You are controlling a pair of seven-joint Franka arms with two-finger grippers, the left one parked.
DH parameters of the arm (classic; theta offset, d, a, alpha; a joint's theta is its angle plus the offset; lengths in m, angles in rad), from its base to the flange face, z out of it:
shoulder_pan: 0 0.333 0 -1.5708
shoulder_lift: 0 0 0 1.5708
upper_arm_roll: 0 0.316 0.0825 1.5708
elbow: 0 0 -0.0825 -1.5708
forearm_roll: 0 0.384 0 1.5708
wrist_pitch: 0 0 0.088 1.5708
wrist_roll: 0 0.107 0 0
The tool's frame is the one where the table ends.
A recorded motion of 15 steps. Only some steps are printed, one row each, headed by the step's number.
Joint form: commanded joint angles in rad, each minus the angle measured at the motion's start. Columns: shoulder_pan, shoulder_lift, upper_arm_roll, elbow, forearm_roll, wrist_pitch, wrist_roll.
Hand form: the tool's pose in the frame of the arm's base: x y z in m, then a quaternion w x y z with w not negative. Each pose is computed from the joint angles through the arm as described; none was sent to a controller.
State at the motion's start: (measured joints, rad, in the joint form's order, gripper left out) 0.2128 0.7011 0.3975 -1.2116 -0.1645 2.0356 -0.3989
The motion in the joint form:
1: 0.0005 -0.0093 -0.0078 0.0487 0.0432 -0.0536 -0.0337
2: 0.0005 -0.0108 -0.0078 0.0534 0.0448 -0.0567 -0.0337
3: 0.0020 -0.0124 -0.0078 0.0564 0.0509 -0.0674 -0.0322
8: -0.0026 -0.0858 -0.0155 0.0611 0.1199 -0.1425 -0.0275
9: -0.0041 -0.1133 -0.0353 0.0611 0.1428 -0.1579 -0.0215
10: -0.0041 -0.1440 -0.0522 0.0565 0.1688 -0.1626 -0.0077
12: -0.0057 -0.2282 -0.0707 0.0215 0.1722 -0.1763 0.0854
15: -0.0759 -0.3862 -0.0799 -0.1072 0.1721 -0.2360 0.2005
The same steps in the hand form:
1: 0.6704 0.3480 0.4248 0.06811 -0.87945 -0.46404 -0.08128
2: 0.6707 0.3477 0.4279 0.06862 -0.87955 -0.46352 -0.08270
3: 0.6693 0.3485 0.4294 0.07115 -0.88001 -0.46286 -0.07929
8: 0.6560 0.3414 0.4767 0.09029 -0.88381 -0.45263 -0.07659
9: 0.6554 0.3315 0.4928 0.09171 -0.88882 -0.44172 -0.08047
10: 0.6528 0.3244 0.5104 0.09603 -0.89407 -0.42844 -0.08869
12: 0.6380 0.3130 0.5490 0.08642 -0.91364 -0.38423 -0.10082
15: 0.6123 0.2619 0.5839 0.06245 -0.94588 -0.30738 -0.08318

